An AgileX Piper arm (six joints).
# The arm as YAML. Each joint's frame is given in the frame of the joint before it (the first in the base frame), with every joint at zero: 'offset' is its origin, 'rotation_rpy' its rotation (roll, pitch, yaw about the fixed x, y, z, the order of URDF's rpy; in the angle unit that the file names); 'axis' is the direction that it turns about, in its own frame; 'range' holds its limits. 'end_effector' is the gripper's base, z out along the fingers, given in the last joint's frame.
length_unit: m
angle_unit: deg
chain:
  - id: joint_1
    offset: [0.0, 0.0, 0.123]
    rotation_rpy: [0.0, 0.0, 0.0]
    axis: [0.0, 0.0, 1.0]
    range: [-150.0, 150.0]
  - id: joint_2
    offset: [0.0, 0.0, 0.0]
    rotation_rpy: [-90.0, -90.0, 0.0]
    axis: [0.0, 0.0, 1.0]
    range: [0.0, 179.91]
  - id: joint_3
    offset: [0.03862, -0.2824, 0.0]
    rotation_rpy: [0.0, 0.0, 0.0]
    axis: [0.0, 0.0, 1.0]
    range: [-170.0, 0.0]
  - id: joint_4
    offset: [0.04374, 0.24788, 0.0]
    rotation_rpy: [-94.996, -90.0, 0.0]
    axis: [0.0, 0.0, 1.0]
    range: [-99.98, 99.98]
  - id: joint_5
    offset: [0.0, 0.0, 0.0]
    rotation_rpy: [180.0, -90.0, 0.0]
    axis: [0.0, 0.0, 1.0]
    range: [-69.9, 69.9]
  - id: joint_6
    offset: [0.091, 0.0, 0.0]
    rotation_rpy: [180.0, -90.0, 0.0]
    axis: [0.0, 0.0, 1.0]
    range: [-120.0, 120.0]
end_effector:
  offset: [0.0, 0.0, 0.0]
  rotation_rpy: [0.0, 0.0, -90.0]
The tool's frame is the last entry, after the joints.
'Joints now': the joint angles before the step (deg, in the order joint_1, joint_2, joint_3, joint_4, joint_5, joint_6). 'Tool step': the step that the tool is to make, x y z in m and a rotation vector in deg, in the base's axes. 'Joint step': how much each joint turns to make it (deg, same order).
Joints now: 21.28 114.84 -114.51 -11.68 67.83 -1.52
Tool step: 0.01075 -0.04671 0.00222 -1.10 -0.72 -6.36
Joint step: -5.93 -0.71 0.78 -1.47 -0.33 0.44
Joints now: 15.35 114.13 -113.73 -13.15 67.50 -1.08
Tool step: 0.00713 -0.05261 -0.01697 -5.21 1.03 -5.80
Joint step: -6.06 -0.36 4.56 -4.90 -2.14 0.12
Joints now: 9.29 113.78 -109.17 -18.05 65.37 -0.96
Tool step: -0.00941 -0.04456 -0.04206 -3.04 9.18 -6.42
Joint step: -5.27 0.27 8.18 -2.26 1.38 0.96
